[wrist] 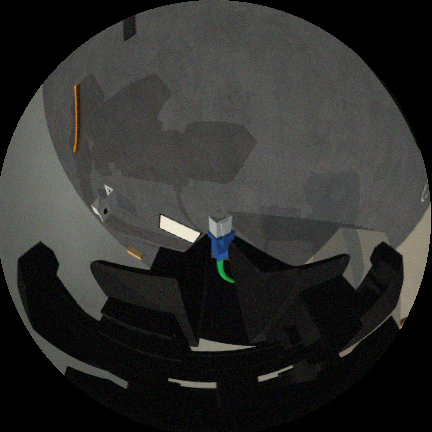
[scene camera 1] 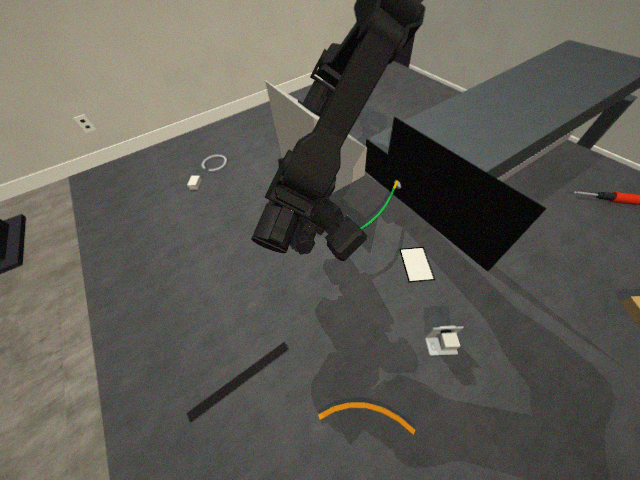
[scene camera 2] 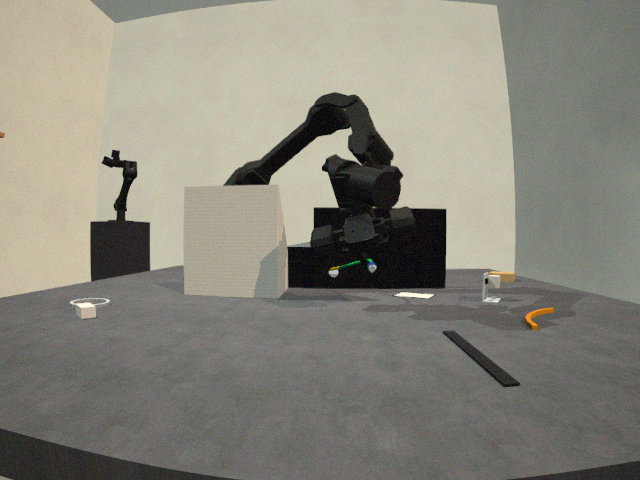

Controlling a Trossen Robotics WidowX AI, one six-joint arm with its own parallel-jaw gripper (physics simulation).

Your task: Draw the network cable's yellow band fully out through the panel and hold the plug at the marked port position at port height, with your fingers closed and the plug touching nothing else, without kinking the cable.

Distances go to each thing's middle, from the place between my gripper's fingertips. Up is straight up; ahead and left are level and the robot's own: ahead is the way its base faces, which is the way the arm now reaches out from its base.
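Network plug point(wrist: 220, 232): 10 mm to the right of my hand. Black strip point(scene camera 1: 248, 373): 310 mm to the right of my hand, 110 mm ahead of it, 70 mm below it. White card point(scene camera 1: 415, 260): 70 mm below my hand, 110 mm to the left of it, 100 mm ahead of it.
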